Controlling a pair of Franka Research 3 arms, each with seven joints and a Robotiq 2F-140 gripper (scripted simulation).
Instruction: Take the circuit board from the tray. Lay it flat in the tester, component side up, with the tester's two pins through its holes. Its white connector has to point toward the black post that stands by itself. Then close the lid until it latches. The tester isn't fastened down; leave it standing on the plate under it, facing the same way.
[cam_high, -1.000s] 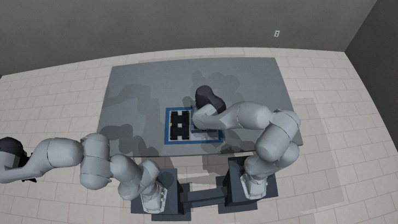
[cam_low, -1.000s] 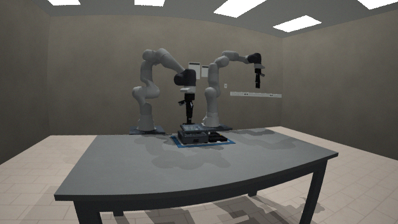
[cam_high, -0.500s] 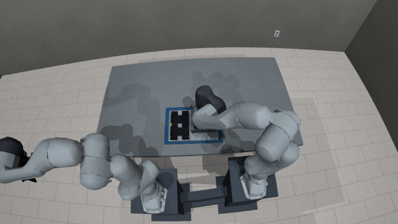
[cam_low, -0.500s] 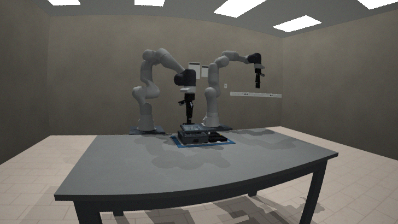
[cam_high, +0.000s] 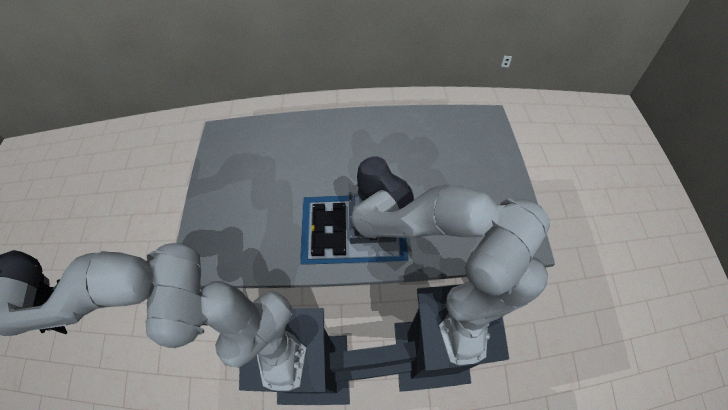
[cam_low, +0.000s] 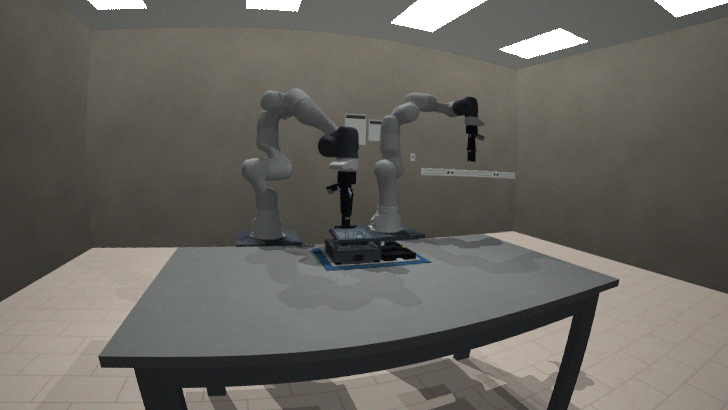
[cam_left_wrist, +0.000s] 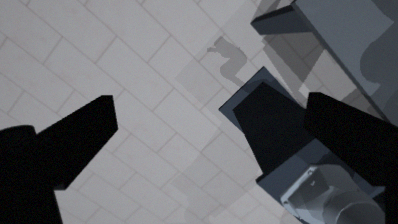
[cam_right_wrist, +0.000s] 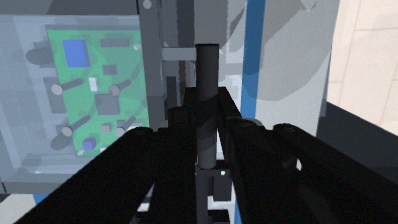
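Now: the clear lid 90 mm ahead of my right hand, 10 mm to the right of it and 20 mm below it. The rest, counted from my right hand: green circuit board: 80 mm ahead, 10 mm to the right, 40 mm below; then nest: 90 mm ahead, 50 mm below; then black tray: 90 mm ahead, 160 mm to the left, 100 mm below.
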